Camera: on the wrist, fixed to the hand. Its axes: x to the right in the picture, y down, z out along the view.
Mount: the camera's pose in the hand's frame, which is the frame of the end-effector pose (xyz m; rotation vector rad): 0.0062 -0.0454 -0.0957 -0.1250 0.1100 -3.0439
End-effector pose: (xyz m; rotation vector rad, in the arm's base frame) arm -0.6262 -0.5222 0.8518 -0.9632 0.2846 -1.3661
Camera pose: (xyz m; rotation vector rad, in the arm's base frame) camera -0.7213 -0.5630 0.8285 0.3502 0.8609 1.6229
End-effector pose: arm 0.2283 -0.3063 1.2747 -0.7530 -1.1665 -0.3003
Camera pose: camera 0.2730 -0.4024 1.2795 -1.4565 0.9970 2.3602
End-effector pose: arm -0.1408 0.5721 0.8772 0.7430 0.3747 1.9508
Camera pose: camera -0.1729 0.6040 0.7812 -0.3998 0.6297 -0.9176
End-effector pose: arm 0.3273 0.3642 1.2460 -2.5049 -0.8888 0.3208
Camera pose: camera 0.3423 0.3664 1.3510 0.7864 -2.7166 -0.7979
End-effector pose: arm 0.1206 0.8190 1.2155 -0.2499 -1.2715 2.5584
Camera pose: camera 0.1483 0.9192 1.1943 0.8208 -0.2852 -0.2402
